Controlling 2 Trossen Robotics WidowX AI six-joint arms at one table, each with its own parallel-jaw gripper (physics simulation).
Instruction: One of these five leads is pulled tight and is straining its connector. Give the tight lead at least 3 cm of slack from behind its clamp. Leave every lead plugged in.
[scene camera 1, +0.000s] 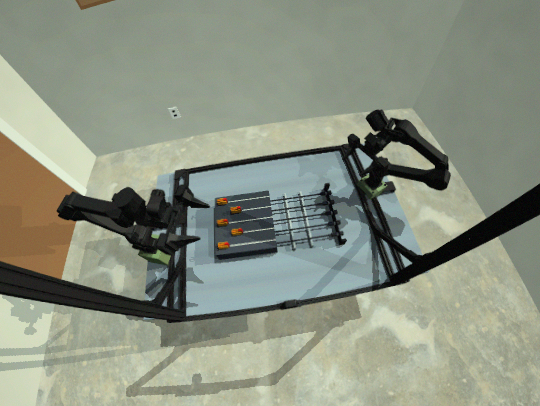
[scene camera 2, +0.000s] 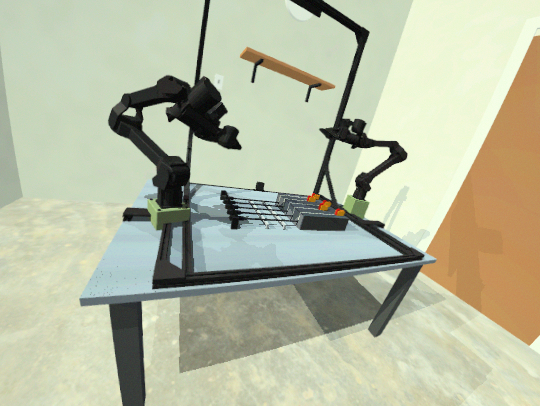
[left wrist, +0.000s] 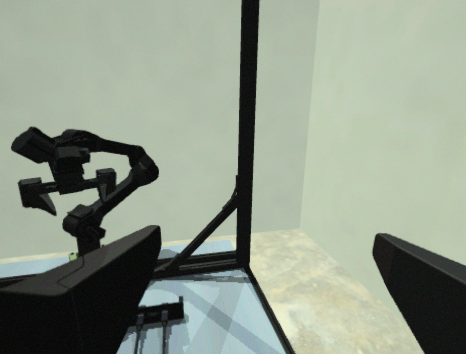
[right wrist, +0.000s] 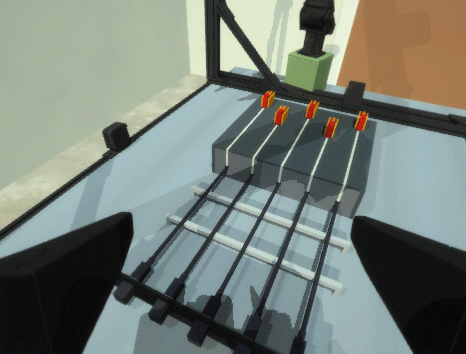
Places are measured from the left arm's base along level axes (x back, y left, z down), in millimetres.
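Pixels of known places: left gripper, between the fingertips: (scene camera 1: 204, 221) (scene camera 2: 322, 128) (left wrist: 265, 239); right gripper, between the fingertips: (scene camera 1: 351, 167) (scene camera 2: 232, 145) (left wrist: 81, 208) (right wrist: 244, 224); left arm's base, origin of its link: (scene camera 1: 151, 245) (scene camera 2: 358, 198) (right wrist: 311, 53); right arm's base, origin of its link: (scene camera 1: 373, 182) (scene camera 2: 168, 203).
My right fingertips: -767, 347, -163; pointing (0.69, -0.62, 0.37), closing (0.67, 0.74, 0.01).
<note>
Ahead of a thing's pixels: the offset from my right fingertips to its top centre, as dx, dy, dz. "spot": to the spot under its first point.
Several dark leads, one of them the middle lead @[spot: +194, -109, +247] (right wrist: 258, 220), run side by side from connectors on a black bar @[spot: +22, -79, +237] (right wrist: 189, 314) to a dark grey block @[spot: +356, -183, +206] (scene camera 1: 255, 225) (scene camera 2: 322, 223) (right wrist: 279, 150). White lines continue over the block to orange-and-red clamps, one of them the second clamp @[spot: +448, -127, +186] (scene camera 1: 236, 209) (right wrist: 281, 115). All leads look nearly straight; I cannot tell which is tight. The connectors look plugged in. My left gripper (scene camera 1: 203, 222) (scene camera 2: 323, 132) (left wrist: 265, 239) is open and empty, above the table edge at the clamp side. My right gripper (left wrist: 81, 208) (right wrist: 244, 224) is open and empty, high above the connector side.
Two white rails, the nearer one @[spot: +135, -116, +253] (right wrist: 230, 243) included, cross under the leads between bar and block. A black frame borders the blue table, with an upright post (left wrist: 247, 125) and diagonal braces. A small black box (right wrist: 116, 136) sits on the frame's edge.
</note>
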